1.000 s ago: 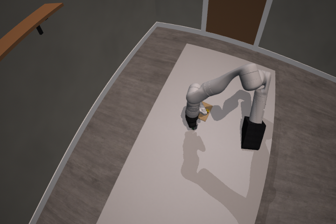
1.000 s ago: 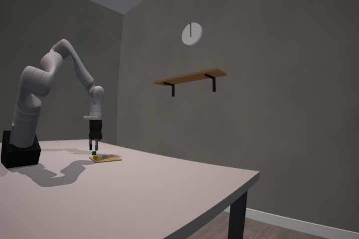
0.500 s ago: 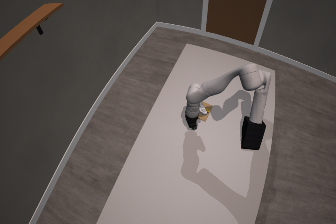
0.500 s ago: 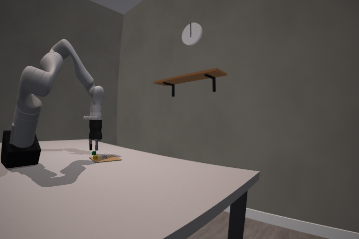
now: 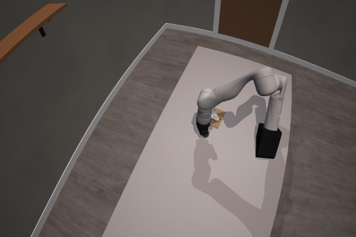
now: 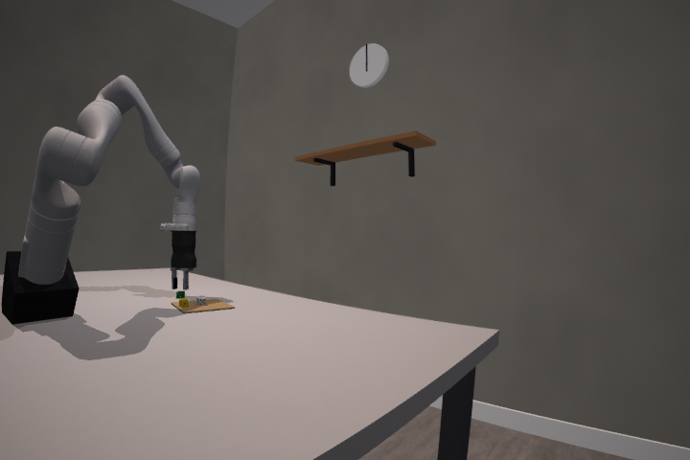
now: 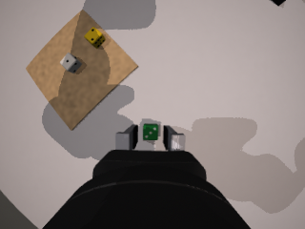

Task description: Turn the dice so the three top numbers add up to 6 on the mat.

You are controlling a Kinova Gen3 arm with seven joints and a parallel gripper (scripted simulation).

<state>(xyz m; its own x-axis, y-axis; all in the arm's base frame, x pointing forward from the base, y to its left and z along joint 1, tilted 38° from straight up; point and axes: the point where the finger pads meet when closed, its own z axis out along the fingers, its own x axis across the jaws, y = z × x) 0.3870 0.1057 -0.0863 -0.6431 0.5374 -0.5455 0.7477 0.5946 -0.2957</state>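
Right now my hand is 30 mm above the green die. From my hand the other things lie so: yellow die 150 mm to the right, 50 mm behind, 30 mm below; tan mat 150 mm to the right, 40 mm below, 10 mm ahead; white die 150 mm to the right, 30 mm below.
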